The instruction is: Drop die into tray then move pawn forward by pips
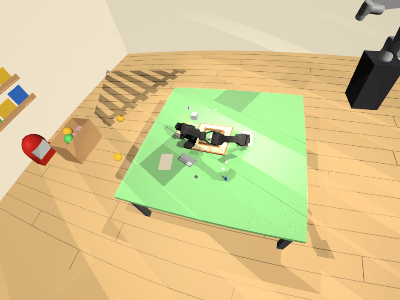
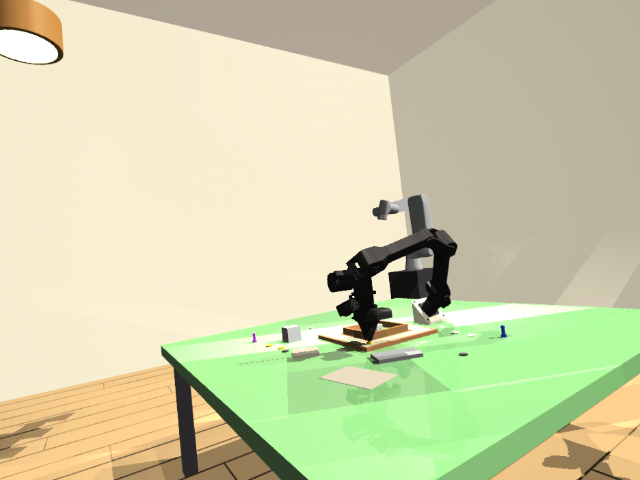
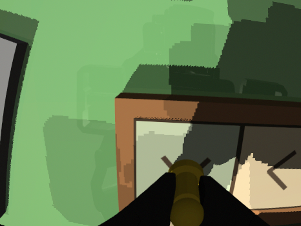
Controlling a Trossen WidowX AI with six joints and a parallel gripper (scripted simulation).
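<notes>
My gripper tip is 12 cm past the white die and 8 cm to the left of it. Round my gripper tip: dice tray (12 cm behind, 10 cm to the right, 1 cm below); yellow pawn (1 cm above); grey card (13 cm to the left, 3 cm ahead, 2 cm below).
</notes>
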